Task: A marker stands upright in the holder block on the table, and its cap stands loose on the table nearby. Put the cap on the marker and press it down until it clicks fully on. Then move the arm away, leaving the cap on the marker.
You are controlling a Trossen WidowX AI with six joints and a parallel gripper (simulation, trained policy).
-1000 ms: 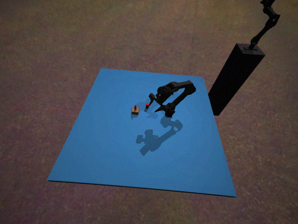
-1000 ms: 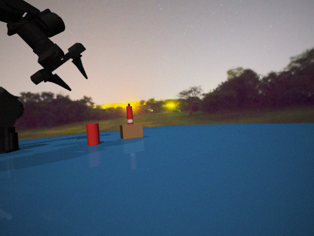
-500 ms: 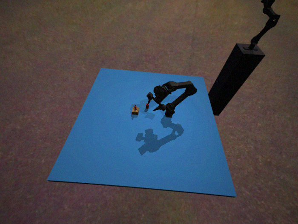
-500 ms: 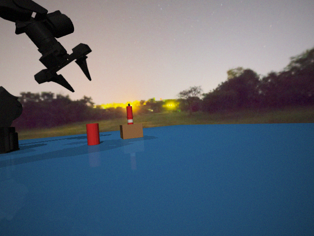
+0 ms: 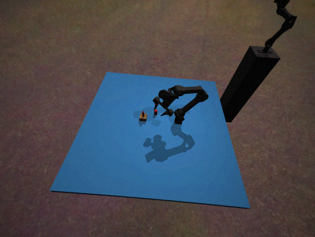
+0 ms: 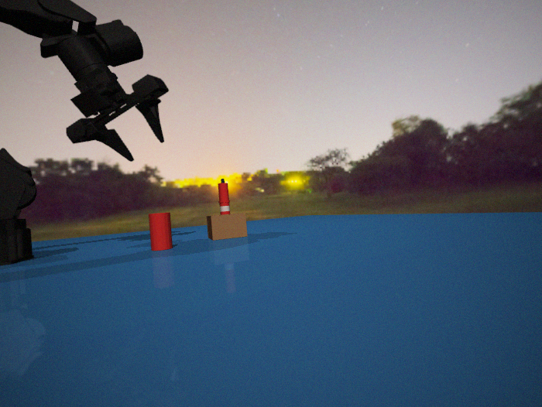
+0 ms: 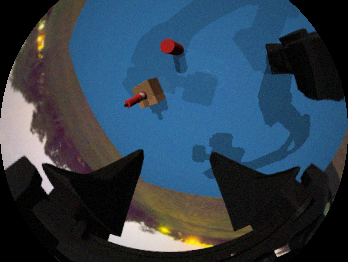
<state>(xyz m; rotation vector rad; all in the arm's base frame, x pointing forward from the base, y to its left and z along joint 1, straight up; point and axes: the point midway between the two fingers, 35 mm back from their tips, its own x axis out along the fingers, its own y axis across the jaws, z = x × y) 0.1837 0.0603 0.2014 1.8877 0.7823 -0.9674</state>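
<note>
Now: gripper tip 150 mm above the red cap, 130 mm to the left of it and 20 mm short of it. Also, from my gripper tip: brown holder block: 150 mm below, 130 mm ahead, 60 mm to the right; then red marker: 130 mm ahead, 90 mm below, 60 mm to the right.
</note>
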